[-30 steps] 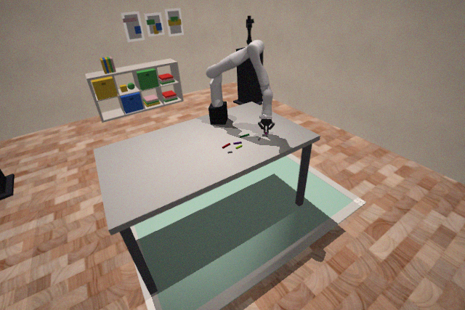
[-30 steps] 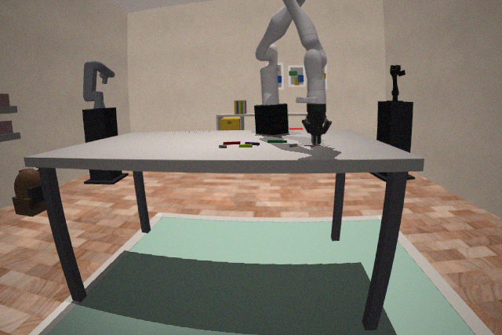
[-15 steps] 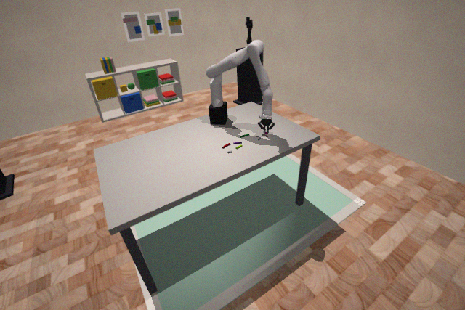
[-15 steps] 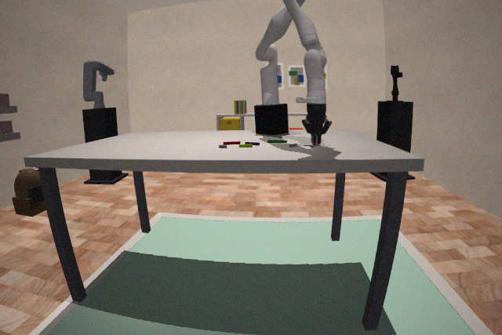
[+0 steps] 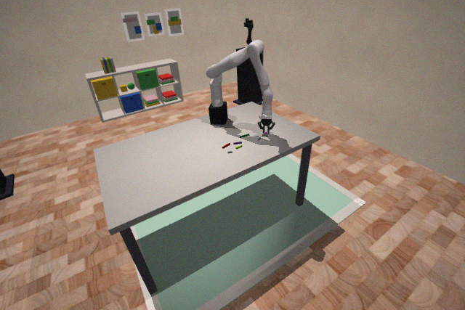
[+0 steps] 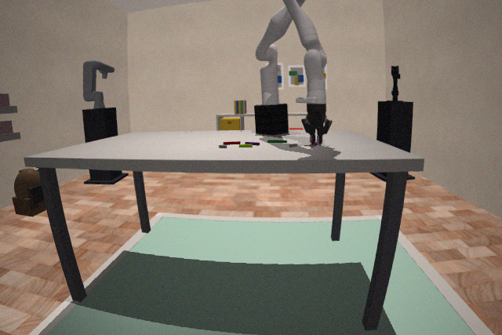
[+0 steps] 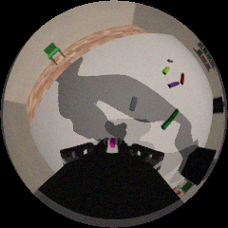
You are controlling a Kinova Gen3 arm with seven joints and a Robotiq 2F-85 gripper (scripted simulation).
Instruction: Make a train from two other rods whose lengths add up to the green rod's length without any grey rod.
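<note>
Right now my hand is 20 mm above the magenta rod. Round my hand: green rod: 140 mm to the right, 90 mm behind, 20 mm below; lime rod: 270 mm to the right, 20 mm below; purple rod: 250 mm to the right, 50 mm behind, 20 mm below.
</note>
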